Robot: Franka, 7 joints.
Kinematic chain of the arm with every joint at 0, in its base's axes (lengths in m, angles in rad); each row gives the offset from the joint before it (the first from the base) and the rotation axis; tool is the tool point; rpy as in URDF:
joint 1: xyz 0 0 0.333 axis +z
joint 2: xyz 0 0 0 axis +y
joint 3: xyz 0 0 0.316 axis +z
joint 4: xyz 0.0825 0 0 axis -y
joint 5: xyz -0.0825 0 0.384 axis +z
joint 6: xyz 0 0 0 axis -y
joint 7: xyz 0.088 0 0 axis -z
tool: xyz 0 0 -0.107 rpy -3.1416 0 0
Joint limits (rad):
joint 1: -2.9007..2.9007
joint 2: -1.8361..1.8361
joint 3: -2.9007..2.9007
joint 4: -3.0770..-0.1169
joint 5: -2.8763..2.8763
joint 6: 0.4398..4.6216
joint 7: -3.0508..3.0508
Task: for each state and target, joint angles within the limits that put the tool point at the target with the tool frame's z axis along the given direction. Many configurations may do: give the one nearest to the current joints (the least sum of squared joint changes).
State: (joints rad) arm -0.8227 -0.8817 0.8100 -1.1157 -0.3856 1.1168 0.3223
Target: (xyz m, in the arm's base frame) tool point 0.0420 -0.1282 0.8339 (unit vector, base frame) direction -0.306 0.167 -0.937
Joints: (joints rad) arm -1.1423 -0.6912 0.0611 -1.4954 -0.3195 0.5308 0.3223
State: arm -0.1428 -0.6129 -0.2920 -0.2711 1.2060 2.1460 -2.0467
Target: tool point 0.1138 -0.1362 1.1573 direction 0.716 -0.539 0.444
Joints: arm -0.6515 0.1158 -0.7267 -0.1191 0.7920 2.2328 -2.0467
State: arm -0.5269 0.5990 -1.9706 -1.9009 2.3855 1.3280 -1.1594
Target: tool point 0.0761 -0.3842 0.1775 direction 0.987 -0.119 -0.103
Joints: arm -0.3437 0.7745 -1.2303 -2.6266 1.9741 1.0440 -1.1594
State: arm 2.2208 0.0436 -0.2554 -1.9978 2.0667 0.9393 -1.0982
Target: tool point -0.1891 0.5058 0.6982 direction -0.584 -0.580 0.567
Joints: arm 2.0687 0.1043 -0.3791 -1.7233 2.1915 0.8812 -1.0982
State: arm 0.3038 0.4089 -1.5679 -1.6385 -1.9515 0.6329 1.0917
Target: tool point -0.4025 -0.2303 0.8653 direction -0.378 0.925 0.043
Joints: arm -0.1618 0.1037 -2.2688 -1.3660 -1.6269 1.2537 1.0917
